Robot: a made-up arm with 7 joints.
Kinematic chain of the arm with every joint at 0, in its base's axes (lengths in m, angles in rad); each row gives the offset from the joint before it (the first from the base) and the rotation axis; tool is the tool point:
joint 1: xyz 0 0 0.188 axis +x
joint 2: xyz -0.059 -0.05 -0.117 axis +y
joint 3: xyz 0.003 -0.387 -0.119 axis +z
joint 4: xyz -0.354 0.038 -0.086 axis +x
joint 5: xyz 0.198 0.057 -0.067 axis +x
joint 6: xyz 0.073 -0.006 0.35 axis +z
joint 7: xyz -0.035 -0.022 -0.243 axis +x
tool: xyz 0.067 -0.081 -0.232
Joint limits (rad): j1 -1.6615..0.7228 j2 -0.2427..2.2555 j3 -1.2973..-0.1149 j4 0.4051..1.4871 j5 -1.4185..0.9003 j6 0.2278..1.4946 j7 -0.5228..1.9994
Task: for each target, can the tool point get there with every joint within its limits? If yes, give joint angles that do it. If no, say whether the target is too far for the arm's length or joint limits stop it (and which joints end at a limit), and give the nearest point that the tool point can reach.
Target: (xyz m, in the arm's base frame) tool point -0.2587 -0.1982 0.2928
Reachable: yes | joints -1.0786 2.0298 -0.5946 1.1619 0.2539 0.5082 0.4986
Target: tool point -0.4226 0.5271 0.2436
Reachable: no: joint limits stop it (at a limit: joint 1, joint 2, joint 3, joint 4, joint 5) | nearest point -0.2710 0.2528 0.3447 | short by 0.329 m
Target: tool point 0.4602 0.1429 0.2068
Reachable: no: joint limits stop it (at a limit: joint 1, joint 2, joint 3, joint 5, joint 7) | nearest point 0.2397 0.0252 -0.0495 | short by 0.358 m
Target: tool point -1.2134 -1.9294 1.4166
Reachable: no: too far | nearest point -0.3243 -0.5512 0.5390 | short by 1.860 m
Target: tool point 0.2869 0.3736 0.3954
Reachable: no: joint limits stop it (at a limit: joint 1, joint 2, joint 3, joint 4, joint 6) | nearest point 0.0931 0.1499 0.4513 | short by 0.301 m
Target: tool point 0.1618 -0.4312 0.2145
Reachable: yes | joints -0.8665 0.0068 -1.1441 1.2918 0.2923 0.5200 0.2563
